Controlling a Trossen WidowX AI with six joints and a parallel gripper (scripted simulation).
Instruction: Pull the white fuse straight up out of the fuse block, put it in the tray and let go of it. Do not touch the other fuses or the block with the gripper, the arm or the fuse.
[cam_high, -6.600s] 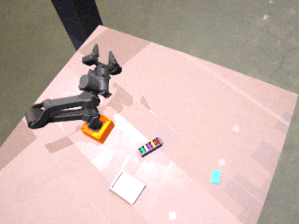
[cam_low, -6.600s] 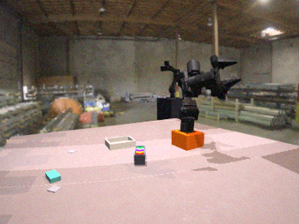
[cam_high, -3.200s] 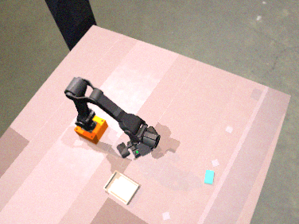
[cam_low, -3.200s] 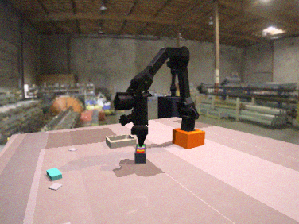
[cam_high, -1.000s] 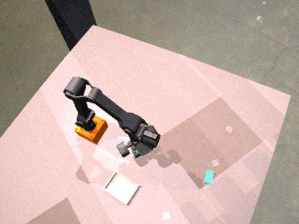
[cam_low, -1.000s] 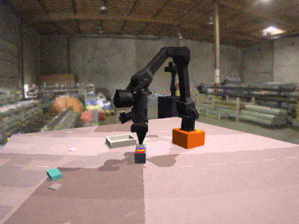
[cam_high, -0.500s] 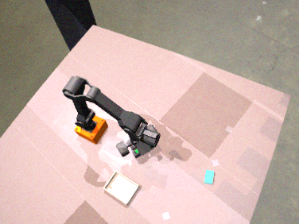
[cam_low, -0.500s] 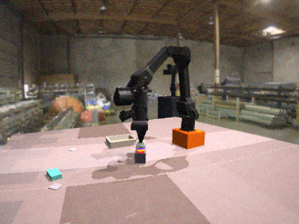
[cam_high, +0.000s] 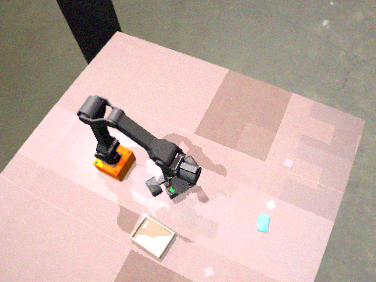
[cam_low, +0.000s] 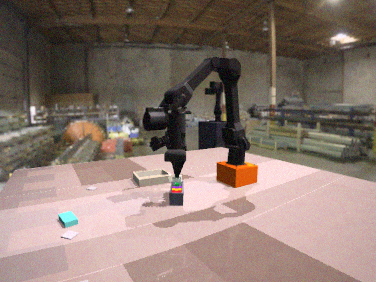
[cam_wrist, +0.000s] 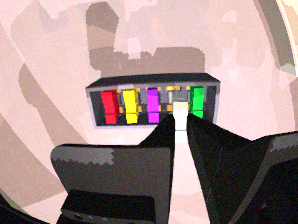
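Right now the purple fuse is 10 mm ahead of my gripper tip, 20 mm to the left of it and 40 mm below it. Also, from my gripper tip: white fuse 10 mm below; then green fuse 10 mm behind, 20 mm to the right, 40 mm below; then yellow fuse 20 mm ahead, 30 mm to the left, 40 mm below.
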